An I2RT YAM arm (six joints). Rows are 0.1 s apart.
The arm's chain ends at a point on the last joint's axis. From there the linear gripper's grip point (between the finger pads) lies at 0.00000 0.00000 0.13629 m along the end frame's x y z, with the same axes.
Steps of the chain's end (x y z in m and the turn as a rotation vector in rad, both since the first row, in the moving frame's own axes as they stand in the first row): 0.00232 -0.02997 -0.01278 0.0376 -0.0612 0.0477; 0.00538 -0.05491 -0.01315 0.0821 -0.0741 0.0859; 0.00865 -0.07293 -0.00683 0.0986 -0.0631 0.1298; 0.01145 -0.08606 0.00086 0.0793 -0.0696 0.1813; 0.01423 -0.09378 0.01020 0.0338 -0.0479 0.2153; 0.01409 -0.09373 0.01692 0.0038 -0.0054 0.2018; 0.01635 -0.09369 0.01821 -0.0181 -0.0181 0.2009
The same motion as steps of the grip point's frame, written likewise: -0.00589 -0.03529 -0.01313 0.0376 -0.0612 0.0477; -0.00421 -0.06650 -0.01398 0.0821 -0.0741 0.0859; 0.00096 -0.08686 -0.00776 0.0986 -0.0631 0.1298; 0.00301 -0.09765 0.00010 0.0793 -0.0696 0.1813; 0.00825 -0.09905 0.00997 0.0338 -0.0479 0.2153; 0.01341 -0.09432 0.01692 0.0038 -0.0054 0.2018; 0.01365 -0.09149 0.01817 -0.0181 -0.0181 0.2009
